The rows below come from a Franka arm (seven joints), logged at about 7 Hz.
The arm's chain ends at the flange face. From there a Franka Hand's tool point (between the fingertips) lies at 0.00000 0.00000 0.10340 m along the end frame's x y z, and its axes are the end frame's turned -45 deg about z.
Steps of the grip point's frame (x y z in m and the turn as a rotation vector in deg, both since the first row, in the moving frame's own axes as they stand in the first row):
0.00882, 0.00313, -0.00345, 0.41, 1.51, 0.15
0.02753, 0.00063, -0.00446, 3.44, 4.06, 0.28
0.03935, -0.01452, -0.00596, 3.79, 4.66, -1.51
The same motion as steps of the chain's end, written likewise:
0.00704, -0.00158, -0.00341, 1.36, 0.78, 0.15
0.01910, -0.00947, -0.00401, 5.30, 0.44, 0.28
0.01659, -0.02732, -0.00539, 5.98, 0.62, -1.51

